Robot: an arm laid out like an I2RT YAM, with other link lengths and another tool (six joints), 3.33 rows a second.
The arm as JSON. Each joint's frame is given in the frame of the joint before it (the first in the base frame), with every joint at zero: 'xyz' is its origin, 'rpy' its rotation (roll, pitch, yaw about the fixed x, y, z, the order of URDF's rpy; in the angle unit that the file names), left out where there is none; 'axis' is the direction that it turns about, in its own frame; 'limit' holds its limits. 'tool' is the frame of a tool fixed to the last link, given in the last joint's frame.
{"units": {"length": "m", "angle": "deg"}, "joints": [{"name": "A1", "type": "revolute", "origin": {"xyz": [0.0, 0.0, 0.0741]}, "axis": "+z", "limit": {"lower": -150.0, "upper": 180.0}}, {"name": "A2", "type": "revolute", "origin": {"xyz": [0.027, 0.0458, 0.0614], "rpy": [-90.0, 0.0, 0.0]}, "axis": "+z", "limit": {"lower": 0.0, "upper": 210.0}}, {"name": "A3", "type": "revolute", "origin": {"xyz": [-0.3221, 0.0, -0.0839], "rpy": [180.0, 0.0, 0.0]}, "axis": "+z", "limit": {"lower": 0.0, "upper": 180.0}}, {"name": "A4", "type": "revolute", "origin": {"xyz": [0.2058, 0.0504, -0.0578]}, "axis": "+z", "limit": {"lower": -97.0, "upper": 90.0}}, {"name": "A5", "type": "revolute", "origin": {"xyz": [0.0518, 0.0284, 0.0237], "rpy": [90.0, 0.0, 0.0]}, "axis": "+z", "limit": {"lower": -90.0, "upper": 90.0}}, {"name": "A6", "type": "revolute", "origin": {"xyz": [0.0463, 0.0, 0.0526], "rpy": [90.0, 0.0, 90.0]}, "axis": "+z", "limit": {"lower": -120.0, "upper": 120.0}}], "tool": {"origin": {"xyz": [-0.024, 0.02, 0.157], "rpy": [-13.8, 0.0, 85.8]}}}
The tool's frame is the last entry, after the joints.
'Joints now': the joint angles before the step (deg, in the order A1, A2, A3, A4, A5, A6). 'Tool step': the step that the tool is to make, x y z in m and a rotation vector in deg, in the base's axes. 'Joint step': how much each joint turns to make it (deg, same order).
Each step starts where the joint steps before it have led.
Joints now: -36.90 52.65 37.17 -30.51 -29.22 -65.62
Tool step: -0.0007 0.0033 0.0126 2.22 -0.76 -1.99
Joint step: 0.01 -1.07 2.63 -2.74 -0.19 3.43
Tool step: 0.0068 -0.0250 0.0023 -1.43 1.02 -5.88
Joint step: 0.02 2.24 1.35 2.37 5.45 3.21
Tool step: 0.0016 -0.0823 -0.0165 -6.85 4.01 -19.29
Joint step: -0.71 6.78 -2.35 11.83 19.08 6.83
